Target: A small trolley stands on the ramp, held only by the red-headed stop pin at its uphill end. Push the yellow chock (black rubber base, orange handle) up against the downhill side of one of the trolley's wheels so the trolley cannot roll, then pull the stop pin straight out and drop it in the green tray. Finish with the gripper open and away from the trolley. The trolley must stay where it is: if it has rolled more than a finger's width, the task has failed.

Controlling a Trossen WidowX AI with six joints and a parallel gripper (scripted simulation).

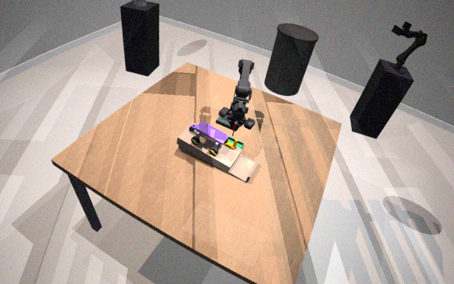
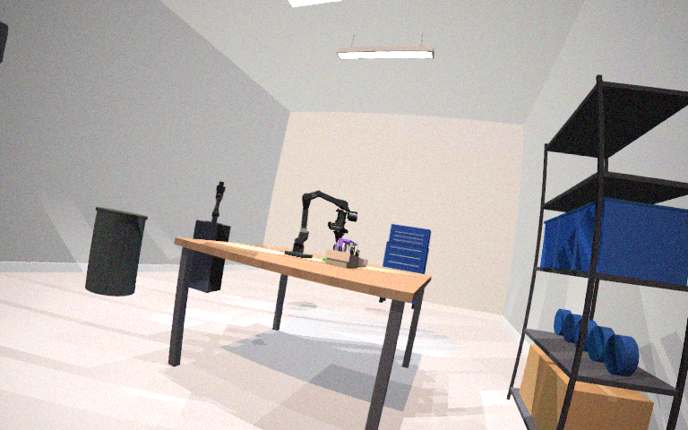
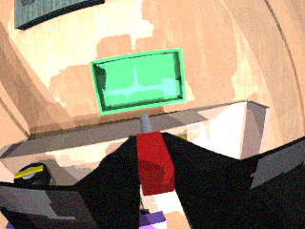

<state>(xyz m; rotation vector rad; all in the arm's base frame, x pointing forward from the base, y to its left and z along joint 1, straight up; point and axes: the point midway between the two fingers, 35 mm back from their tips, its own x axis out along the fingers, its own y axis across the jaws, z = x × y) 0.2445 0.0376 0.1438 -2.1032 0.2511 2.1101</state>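
Now: the green tray 20 mm behind my gripper tip and 140 mm below it. Also, from my gripper tip: purple trolley: 90 mm ahead, 100 mm to the right, 20 mm below; red-headed stop pin: right at my gripper tip; yellow chock: 50 mm ahead, 50 mm below.
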